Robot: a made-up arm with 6 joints.
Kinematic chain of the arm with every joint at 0, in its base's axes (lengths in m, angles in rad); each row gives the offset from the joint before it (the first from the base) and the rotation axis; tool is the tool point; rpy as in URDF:
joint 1: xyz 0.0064 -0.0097 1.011 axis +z
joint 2: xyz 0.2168 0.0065 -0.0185 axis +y
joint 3: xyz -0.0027 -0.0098 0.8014 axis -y
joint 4: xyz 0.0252 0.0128 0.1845 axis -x
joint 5: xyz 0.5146 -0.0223 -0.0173 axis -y
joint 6: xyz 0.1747 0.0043 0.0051 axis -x
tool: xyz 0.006 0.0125 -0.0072 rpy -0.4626 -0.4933 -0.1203
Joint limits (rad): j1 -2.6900..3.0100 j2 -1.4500..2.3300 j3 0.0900..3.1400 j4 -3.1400..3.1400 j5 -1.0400..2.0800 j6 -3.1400..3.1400
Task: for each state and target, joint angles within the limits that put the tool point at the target. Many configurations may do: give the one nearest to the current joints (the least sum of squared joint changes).
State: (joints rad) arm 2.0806 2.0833 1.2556 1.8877 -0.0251 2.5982
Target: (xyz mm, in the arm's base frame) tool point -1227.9 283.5 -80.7
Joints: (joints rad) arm 2.8707 2.1433 0.8241 1.9429 0.2275 2.6177
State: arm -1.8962 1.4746 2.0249 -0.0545 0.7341 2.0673
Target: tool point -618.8 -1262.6 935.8
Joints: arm -2.0124 2.2514 2.4695 -0.0679 0.9841 2.0851
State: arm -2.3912 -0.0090 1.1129 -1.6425 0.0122 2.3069
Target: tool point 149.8 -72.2 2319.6
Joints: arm -2.6271 -0.6409 0.4723 -1.5482 -0.5802 2.2695
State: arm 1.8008 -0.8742 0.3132 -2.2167 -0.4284 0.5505
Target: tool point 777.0 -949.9 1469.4
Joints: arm 2.3367 -1.4500 0.8077 -2.2933 -0.4710 0.5430
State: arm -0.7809 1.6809 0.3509 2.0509 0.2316 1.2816
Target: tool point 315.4 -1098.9 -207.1
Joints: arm -1.2951 2.2621 0.8087 2.0527 0.0286 1.2954
